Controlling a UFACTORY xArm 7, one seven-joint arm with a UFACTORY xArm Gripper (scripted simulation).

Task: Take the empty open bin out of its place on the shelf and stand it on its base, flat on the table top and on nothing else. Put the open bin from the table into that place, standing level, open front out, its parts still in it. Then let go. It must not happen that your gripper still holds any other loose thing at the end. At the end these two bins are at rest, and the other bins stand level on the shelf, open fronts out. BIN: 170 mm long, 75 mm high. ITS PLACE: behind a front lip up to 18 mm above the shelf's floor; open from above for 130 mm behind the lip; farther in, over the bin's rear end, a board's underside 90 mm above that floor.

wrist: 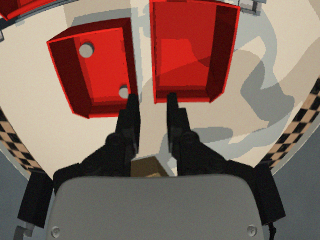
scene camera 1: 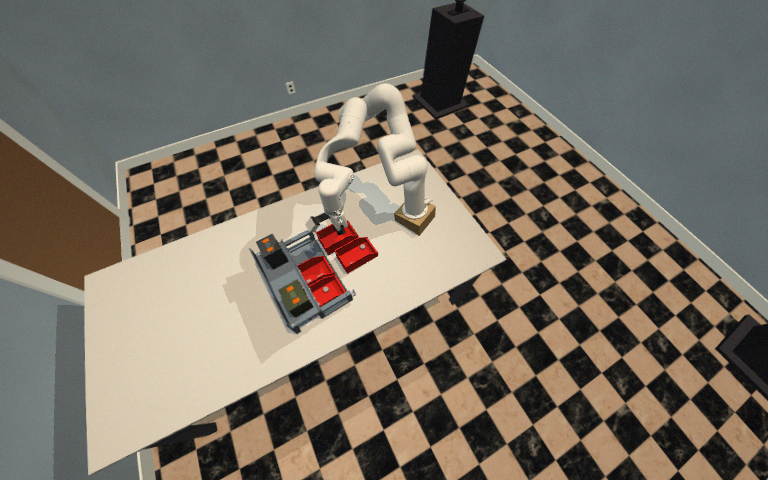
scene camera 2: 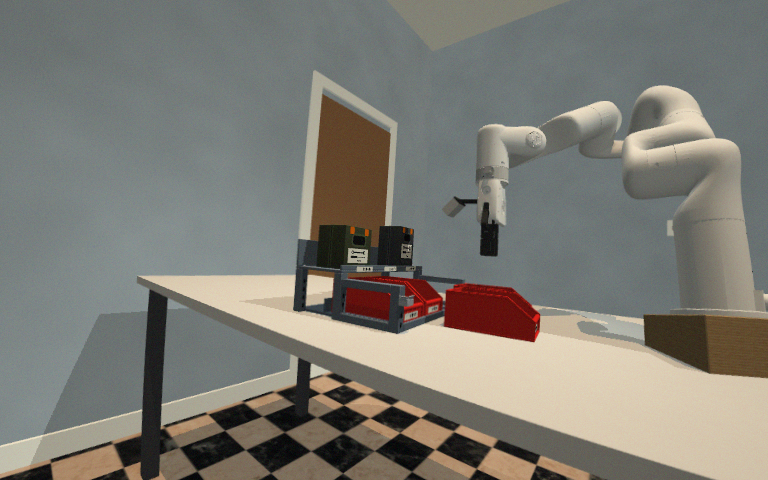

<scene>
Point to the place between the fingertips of my gripper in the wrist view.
152, 106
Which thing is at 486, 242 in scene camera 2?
My gripper.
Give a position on a red open bin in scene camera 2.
372, 304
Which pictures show the red open bin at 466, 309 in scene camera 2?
The wrist view, scene camera 1 and scene camera 2: all of them.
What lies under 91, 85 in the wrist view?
A red open bin.
</scene>
